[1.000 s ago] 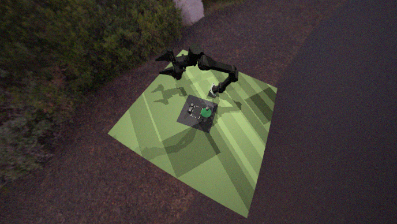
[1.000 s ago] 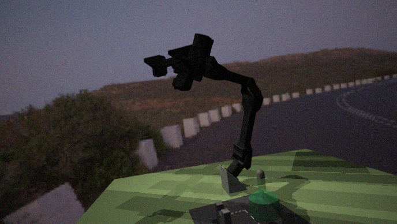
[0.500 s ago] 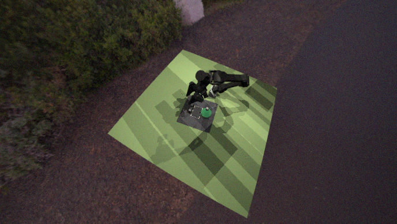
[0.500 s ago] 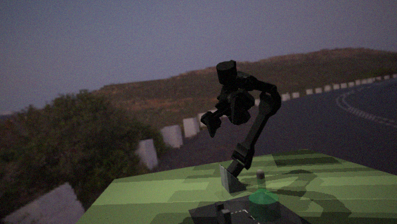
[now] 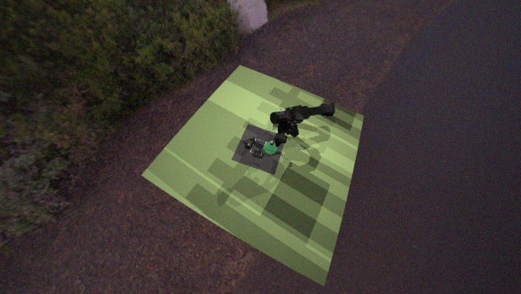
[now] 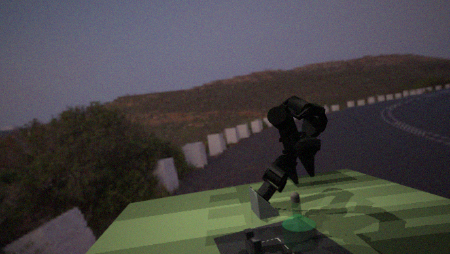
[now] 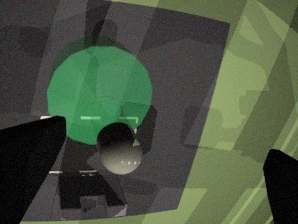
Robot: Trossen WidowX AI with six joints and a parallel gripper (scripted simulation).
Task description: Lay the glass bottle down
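The green glass bottle is 9 cm below my gripper tip and 3 cm to the right of it. Round my gripper tip: dark grey mat: 18 cm below, 11 cm to the right, 1 cm ahead.
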